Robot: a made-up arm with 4 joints.
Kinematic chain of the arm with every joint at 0, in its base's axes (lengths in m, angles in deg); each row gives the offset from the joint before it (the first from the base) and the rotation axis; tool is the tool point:
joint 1: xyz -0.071 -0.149 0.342 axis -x
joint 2: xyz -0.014 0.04 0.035 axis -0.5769 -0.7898 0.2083
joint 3: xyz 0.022 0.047 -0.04 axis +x
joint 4: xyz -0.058 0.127 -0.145 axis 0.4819 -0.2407 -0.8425
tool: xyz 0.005 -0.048 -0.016
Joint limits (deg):
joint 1: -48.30..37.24
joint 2: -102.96..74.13
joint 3: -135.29..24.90
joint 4: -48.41..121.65
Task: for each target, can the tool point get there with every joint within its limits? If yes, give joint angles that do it. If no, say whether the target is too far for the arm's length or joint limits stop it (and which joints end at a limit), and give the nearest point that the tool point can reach.
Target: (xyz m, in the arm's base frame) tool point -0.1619 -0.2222 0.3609
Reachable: yes | joints 29.62 -34.45 -116.52 11.38
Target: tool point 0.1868 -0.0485 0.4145
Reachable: no: joint limits stop it (at a limit: joint 1, joint 2, joint 4) | nearest point 0.0949 -0.0363 0.3040 | short by 0.144 m
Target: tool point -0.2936 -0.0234 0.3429
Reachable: yes | joints -13.38 -69.47 -62.21 58.36
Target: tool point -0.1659 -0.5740 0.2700
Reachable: no: too far | nearest point -0.1047 -0.3316 0.2787 | short by 0.250 m
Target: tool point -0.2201 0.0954 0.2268
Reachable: yes | joints -6.26 -30.93 -19.88 105.68
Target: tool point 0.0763 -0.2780 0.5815
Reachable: no: joint limits stop it (at a limit: joint 1, joint 2, joint 4) | nearest point 0.0189 -0.2562 0.4853 | short by 0.114 m
